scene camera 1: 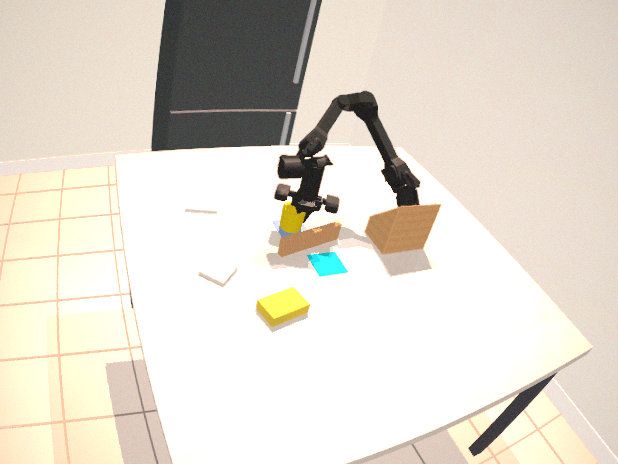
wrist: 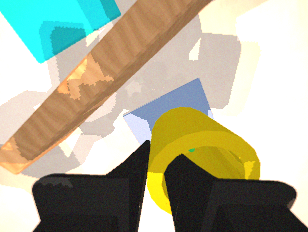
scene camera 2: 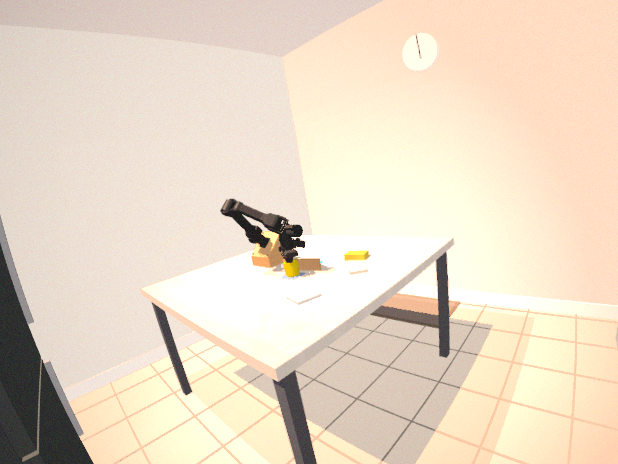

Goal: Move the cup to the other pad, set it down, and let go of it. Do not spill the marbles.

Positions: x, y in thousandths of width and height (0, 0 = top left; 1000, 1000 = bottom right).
Note:
In view: my gripper (scene camera 1: 488, 477), a yellow cup (wrist: 713, 653) and a low wooden wall (scene camera 1: 475, 525).
My gripper shows as well in the wrist view (wrist: 505, 627). The low wooden wall shows as well in the wrist view (wrist: 437, 170).

